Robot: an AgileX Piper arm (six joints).
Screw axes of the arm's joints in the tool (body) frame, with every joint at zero. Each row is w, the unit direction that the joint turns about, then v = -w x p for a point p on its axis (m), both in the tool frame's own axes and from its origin. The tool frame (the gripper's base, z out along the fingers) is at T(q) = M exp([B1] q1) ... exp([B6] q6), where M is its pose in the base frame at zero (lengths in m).
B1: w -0.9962 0 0.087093 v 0 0.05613 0
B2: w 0 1 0 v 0.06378 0 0.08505
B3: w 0 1 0 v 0.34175 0 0.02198
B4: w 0 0 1 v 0 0 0
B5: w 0 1 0 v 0.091 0 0
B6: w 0 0 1 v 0 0 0
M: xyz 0.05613 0 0.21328 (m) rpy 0 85.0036 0 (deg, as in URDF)
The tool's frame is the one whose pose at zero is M.
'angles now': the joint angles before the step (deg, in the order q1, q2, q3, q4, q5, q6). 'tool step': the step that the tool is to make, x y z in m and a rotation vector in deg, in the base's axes. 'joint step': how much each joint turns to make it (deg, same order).
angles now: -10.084, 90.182, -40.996, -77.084, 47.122, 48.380
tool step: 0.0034, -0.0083, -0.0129, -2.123, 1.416, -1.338
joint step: -1.103, 3.619, -0.009, -4.105, 1.328, 3.932
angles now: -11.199, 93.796, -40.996, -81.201, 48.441, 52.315
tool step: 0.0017, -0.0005, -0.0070, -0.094, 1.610, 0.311
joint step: 0.007, 1.548, 0.007, -0.503, 0.102, 0.012
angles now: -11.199, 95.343, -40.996, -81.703, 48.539, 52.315
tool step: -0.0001, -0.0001, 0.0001, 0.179, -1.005, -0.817
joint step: 0.000, 0.002, -0.006, 0.003, 0.111, 1.298
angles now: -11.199, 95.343, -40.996, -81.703, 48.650, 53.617
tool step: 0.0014, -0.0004, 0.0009, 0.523, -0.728, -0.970
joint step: -0.043, 0.125, -0.593, 0.989, 0.088, 0.212
